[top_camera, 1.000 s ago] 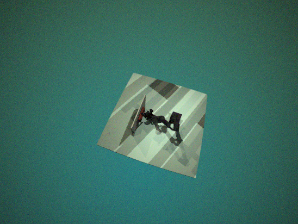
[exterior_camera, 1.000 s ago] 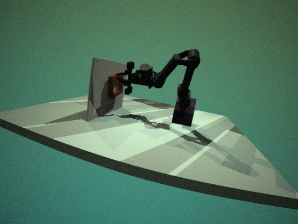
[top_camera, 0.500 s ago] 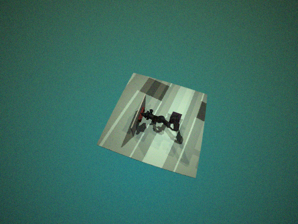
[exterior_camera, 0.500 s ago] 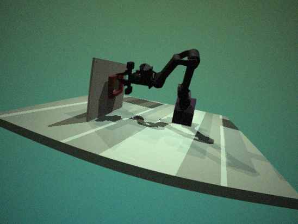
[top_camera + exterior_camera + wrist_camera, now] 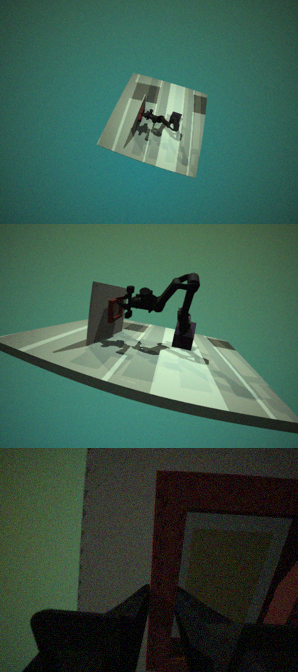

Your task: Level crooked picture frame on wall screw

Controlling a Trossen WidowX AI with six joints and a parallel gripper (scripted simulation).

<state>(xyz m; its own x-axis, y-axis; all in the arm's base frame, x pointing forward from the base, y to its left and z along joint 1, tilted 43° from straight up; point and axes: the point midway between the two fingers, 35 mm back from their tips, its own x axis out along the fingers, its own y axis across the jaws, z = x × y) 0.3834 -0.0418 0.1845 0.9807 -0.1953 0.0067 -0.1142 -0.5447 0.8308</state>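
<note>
Now: gripper tip 1 cm to the left of the red picture frame and 5 cm above it. Round my gripper tip: grey wall panel: 2 cm ahead, 7 cm below.
</note>
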